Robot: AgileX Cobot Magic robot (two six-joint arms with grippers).
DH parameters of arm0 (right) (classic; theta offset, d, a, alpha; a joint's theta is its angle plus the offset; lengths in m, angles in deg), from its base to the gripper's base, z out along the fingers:
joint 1: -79.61 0.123 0 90
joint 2: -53.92 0 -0.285 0
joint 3: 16.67 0 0.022 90
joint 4: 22.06 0.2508 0 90
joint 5: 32.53 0 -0.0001 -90
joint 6: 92.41 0.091 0 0
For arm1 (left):
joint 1: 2.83 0.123 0 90
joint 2: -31.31 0 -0.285 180
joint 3: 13.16 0 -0.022 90
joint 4: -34.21 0.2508 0 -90
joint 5: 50.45 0 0.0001 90
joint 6: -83.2 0.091 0 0
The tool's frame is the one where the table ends.
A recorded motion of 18 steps. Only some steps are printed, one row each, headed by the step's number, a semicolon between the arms.
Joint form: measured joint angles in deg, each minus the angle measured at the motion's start. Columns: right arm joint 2, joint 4, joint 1, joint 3, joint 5, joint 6; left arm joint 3, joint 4, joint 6, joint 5, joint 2, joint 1.
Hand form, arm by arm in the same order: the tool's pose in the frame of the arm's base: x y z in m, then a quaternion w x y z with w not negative. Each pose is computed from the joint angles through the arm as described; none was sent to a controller.
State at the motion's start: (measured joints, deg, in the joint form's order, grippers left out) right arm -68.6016 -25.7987 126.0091 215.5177 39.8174 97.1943; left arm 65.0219 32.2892 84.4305 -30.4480 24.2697 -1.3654
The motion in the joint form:
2: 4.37 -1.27 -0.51 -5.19 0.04 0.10; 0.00 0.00 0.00 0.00 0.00 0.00
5: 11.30 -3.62 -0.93 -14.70 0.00 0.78; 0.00 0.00 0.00 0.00 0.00 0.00
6: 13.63 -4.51 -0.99 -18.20 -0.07 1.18; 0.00 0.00 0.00 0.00 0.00 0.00
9: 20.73 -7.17 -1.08 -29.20 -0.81 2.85; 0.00 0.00 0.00 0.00 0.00 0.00
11: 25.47 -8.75 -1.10 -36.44 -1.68 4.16; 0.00 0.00 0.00 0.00 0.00 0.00
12: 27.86 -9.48 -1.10 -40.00 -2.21 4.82; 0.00 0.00 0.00 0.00 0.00 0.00
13: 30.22 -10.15 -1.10 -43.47 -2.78 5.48; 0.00 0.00 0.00 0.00 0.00 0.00
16: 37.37 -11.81 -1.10 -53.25 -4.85 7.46; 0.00 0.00 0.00 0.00 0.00 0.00
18: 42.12 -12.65 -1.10 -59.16 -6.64 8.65; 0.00 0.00 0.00 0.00 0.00 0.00
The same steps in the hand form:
2: 0.2968 0.2953 0.4032 0.29684 -0.29424 0.90213 0.10709; 0.0530 0.0003 0.1768 0.60729 -0.01066 0.79441 0.00016
5: 0.2802 0.2690 0.4052 0.28725 -0.28845 0.90991 0.07964; 0.0530 0.0003 0.1768 0.60729 -0.01066 0.79441 0.00016
6: 0.2740 0.2602 0.4035 0.28242 -0.28629 0.91295 0.06927; 0.0530 0.0003 0.1768 0.60729 -0.01066 0.79441 0.00016
9: 0.2540 0.2336 0.3947 0.26891 -0.27800 0.92130 0.04002; 0.0530 0.0003 0.1768 0.60729 -0.01066 0.79441 0.00016
11: 0.2397 0.2158 0.3871 0.26284 -0.27178 0.92545 0.02443; 0.0530 0.0003 0.1768 0.60729 -0.01066 0.79441 0.00016
12: 0.2323 0.2069 0.3831 0.26092 -0.26882 0.92700 0.01785; 0.0530 0.0003 0.1768 0.60729 -0.01066 0.79441 0.00016
13: 0.2248 0.1981 0.3789 0.25954 -0.26589 0.92833 0.01217; 0.0530 0.0003 0.1768 0.60729 -0.01066 0.79441 0.00016
16: 0.2022 0.1723 0.3669 0.26187 -0.25667 0.93034 0.00247; 0.0530 0.0003 0.1768 0.60729 -0.01066 0.79441 0.00016
18: 0.1875 0.1562 0.3597 0.26957 -0.25113 0.92966 0.00231; 0.0530 0.0003 0.1768 0.60729 -0.01066 0.79441 0.00016

